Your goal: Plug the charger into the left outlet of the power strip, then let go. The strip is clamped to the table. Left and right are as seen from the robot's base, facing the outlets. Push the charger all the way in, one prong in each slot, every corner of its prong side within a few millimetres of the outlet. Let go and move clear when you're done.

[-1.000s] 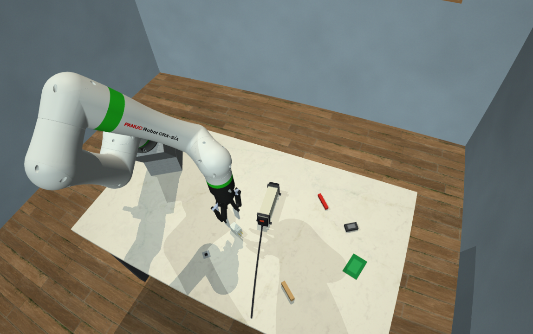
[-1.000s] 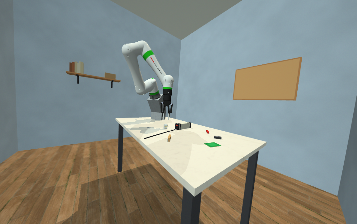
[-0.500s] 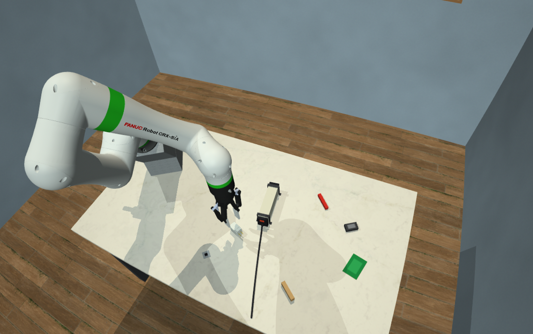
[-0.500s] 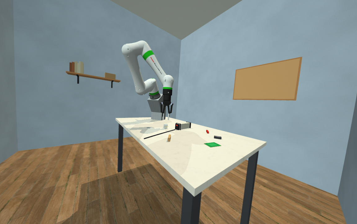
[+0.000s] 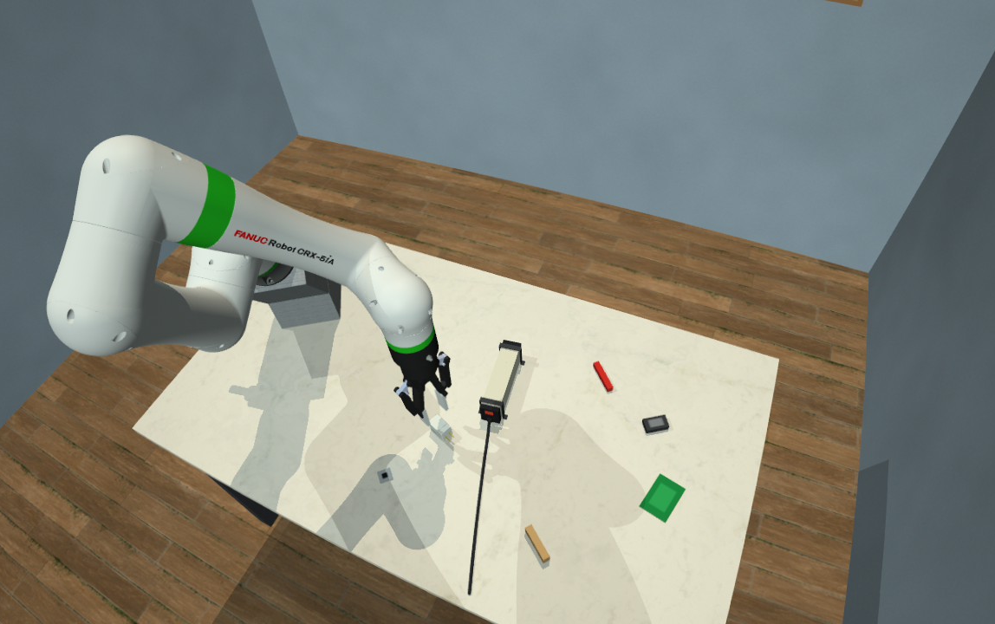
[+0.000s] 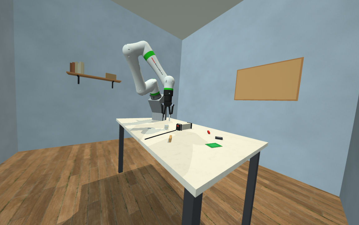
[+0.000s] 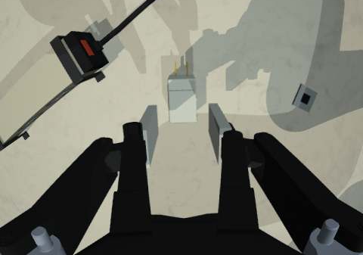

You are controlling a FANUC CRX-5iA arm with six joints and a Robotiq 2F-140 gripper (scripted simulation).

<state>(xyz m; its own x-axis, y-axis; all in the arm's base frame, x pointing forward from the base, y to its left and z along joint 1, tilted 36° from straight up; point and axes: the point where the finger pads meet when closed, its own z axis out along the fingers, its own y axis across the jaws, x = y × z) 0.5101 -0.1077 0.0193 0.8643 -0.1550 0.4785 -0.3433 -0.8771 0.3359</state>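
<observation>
The white charger is 1 cm ahead of my hand and 9 cm below it. From my hand the other things lie so: grey square tile 6 cm behind, 15 cm to the right, 11 cm below.
</observation>
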